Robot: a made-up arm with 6 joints.
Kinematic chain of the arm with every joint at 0, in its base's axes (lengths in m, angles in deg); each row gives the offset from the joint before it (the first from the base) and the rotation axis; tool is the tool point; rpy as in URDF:
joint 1: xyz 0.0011 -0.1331 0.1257 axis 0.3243 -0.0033 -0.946
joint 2: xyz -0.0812 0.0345 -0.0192 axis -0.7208 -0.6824 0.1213
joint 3: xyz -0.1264 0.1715 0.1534 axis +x
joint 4: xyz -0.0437 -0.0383 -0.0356 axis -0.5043 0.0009 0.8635
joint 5: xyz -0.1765 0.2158 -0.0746 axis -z
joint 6: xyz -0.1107 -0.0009 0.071 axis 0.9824 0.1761 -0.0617
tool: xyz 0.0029 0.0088 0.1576 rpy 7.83 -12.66 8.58
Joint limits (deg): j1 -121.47..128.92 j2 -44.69..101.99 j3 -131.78..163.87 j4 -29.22..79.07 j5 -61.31..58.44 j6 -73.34..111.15
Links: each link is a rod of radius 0.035 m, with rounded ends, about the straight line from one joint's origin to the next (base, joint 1, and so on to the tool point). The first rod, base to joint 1, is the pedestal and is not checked.
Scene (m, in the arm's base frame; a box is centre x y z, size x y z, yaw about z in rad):
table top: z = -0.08
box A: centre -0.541 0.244 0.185 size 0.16 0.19 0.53 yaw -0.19
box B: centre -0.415 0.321 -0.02 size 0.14 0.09 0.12 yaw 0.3
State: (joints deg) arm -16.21 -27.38 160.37 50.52 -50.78 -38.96
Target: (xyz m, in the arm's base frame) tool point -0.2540 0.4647 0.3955
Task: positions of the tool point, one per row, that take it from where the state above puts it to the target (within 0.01 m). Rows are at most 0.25 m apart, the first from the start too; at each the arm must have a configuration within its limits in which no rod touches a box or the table.
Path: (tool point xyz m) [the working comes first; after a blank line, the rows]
Joints at the target: 33.21 -16.79 163.87 76.41 -57.51 -48.65
Straight joint move there: touches box A.

1: -0.5659 0.0003 0.4849
2: -0.5278 -0.0118 0.5347
3: -0.4997 -0.0427 0.5561
4: -0.4547 0.1499 0.5900
5: -0.3232 0.3205 0.6188
6: -0.1178 0.4305 0.6363
7: -0.1766 0.4707 0.5199
8: -0.2540 0.4647 0.3955

